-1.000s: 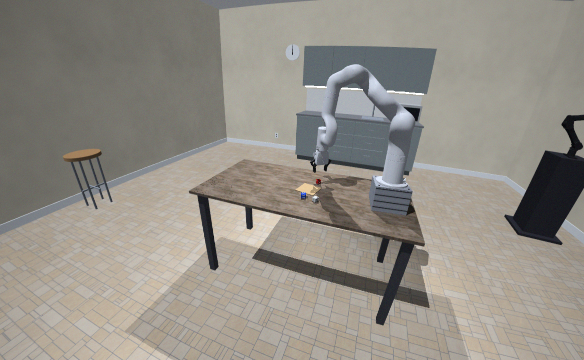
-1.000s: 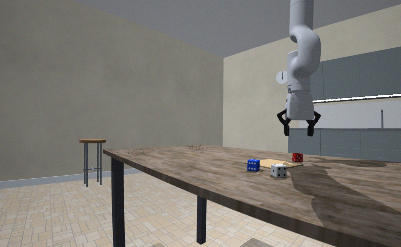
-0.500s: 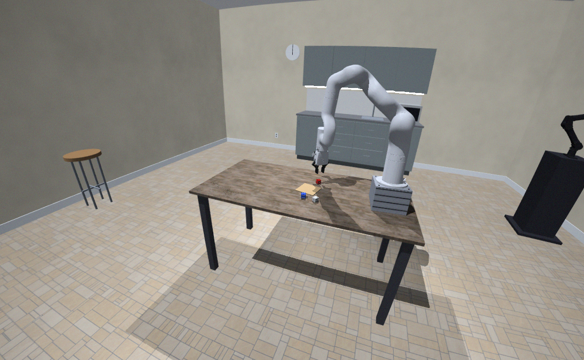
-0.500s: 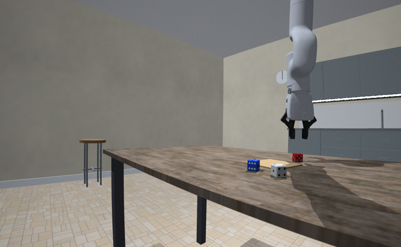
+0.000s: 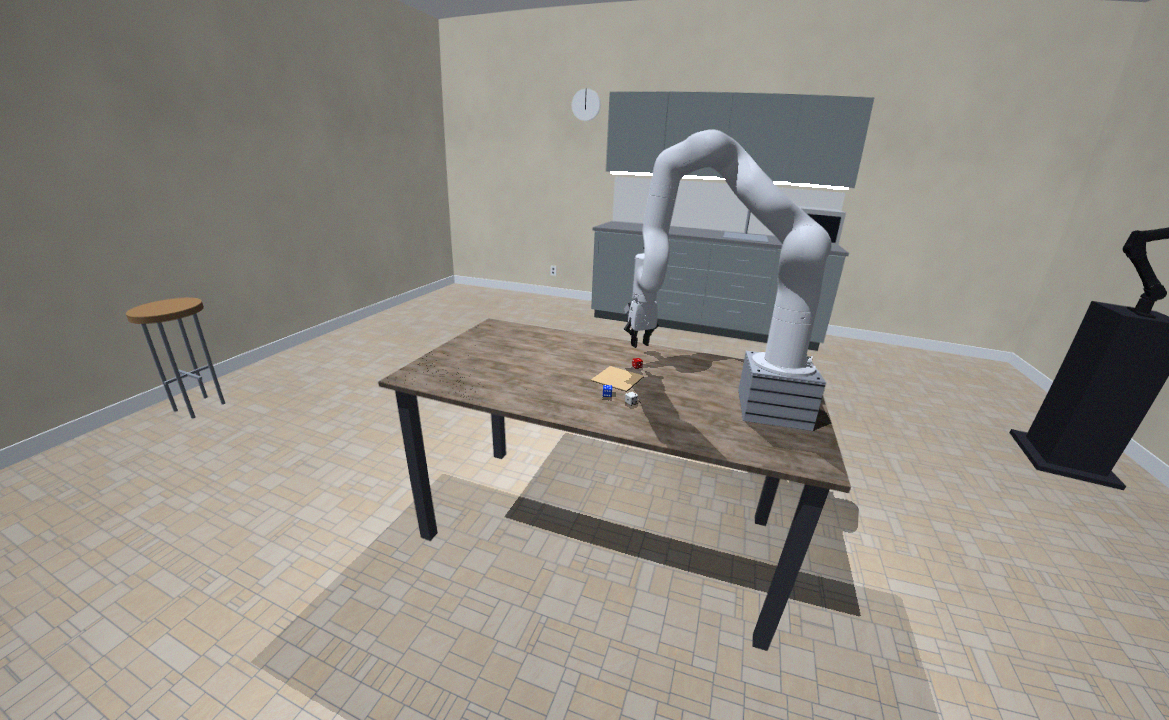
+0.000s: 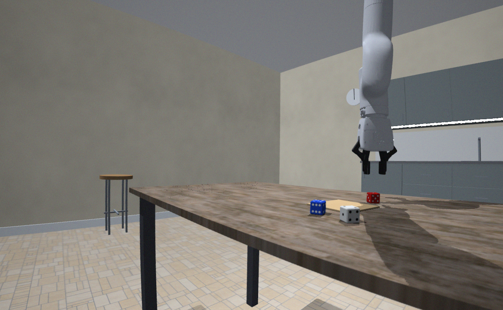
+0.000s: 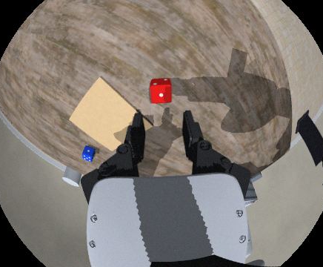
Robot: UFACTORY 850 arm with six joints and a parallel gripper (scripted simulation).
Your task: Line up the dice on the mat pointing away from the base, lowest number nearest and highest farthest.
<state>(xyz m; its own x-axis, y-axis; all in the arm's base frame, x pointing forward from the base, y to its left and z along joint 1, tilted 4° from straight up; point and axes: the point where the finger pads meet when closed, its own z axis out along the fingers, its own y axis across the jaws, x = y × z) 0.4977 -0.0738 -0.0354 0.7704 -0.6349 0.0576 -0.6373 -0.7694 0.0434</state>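
Now: the red die 9 cm below my hand. From my hand the other things lie so: tan mat: 3 cm ahead, 13 cm to the left, 10 cm below; blue die: 1 cm ahead, 26 cm to the left, 9 cm below; white die: 7 cm behind, 27 cm to the left, 9 cm below.
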